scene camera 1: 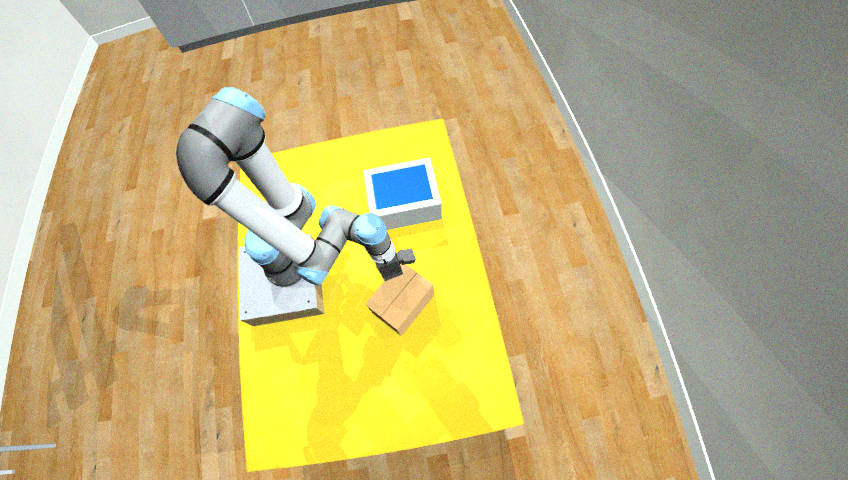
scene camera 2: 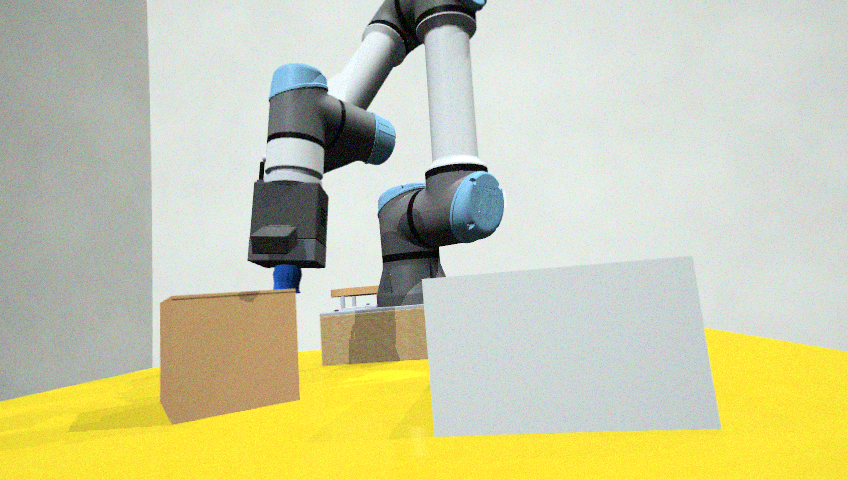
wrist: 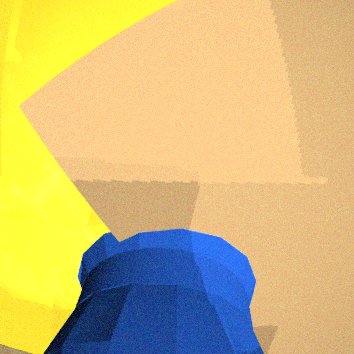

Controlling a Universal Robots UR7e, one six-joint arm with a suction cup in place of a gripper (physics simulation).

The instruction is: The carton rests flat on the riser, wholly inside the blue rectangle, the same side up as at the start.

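Where they show: end effector, tool point: (scene camera 2: 285, 301) (wrist: 165, 251); arm's base, origin of the base link: (scene camera 1: 286, 266) (scene camera 2: 415, 303).
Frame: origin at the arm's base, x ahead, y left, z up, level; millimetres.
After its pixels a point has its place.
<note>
The brown carton (scene camera 1: 403, 298) {y -233, x 362, z 30 mm} (scene camera 2: 230, 351) {y -171, x 431, z -34 mm} (wrist: 175, 105) stands flat on the yellow mat (scene camera 1: 367, 388) {y -456, x 165, z -100 mm}, in front of the robot base and apart from the riser. My suction cup (scene camera 2: 287, 278) (wrist: 168, 281) is blue and presses down on the carton's top face near one corner, close to its edge; I take it as gripping the carton. In the first scene view the black tool body (scene camera 1: 391, 267) {y -165, x 355, z 143 mm} hides the cup. The white riser (scene camera 1: 409, 212) {y 66, x 461, z 3 mm} (scene camera 2: 570, 346) {y 163, x 584, z -39 mm} stands further back on the mat, and the blue rectangle (scene camera 1: 403, 186) {y 163, x 467, z 21 mm} on its top is bare.
The arm's grey base plate (scene camera 1: 265, 298) {y -96, x -88, z 2 mm} on its brown pedestal (scene camera 2: 373, 334) {y -72, x 88, z -50 mm} stands at the mat's left edge, close beside the carton. Wooden floor surrounds the mat. A grey wall (scene camera 2: 69, 179) rises left of the carton.
</note>
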